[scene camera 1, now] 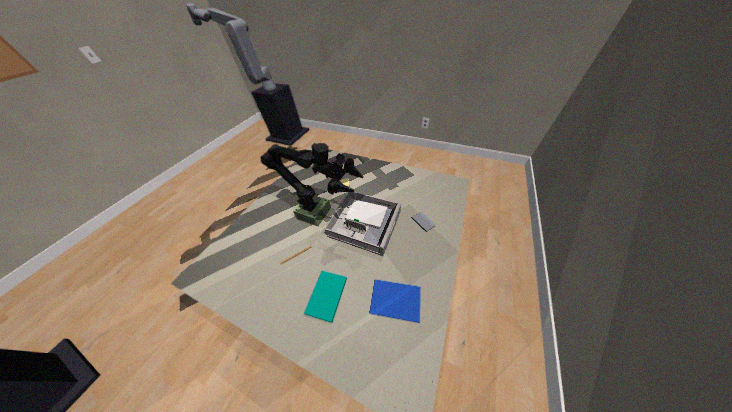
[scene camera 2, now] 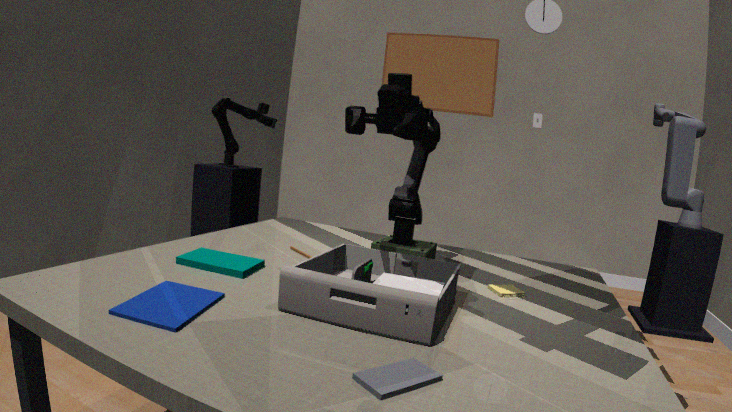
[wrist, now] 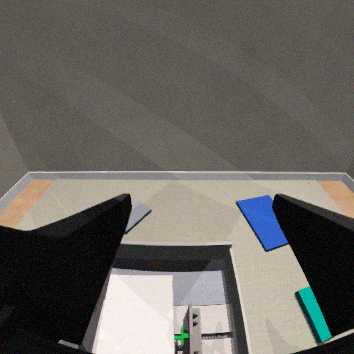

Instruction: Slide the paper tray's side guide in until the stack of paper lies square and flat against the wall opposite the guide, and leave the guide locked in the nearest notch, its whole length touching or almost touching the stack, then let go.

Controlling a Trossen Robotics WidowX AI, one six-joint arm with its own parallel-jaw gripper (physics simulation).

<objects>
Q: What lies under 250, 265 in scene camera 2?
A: A teal sheet.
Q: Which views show my gripper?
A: Scene camera 1, scene camera 2 and the wrist view: all of them.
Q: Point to a white paper stack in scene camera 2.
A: At 391, 280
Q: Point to a small grey pad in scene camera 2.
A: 390, 380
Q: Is my gripper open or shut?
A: Open.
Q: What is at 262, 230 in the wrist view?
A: A blue pad.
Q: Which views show the blue pad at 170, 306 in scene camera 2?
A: Scene camera 1, scene camera 2 and the wrist view: all of them.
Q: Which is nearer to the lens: the white paper stack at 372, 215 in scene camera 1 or the blue pad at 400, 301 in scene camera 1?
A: The blue pad.
</objects>
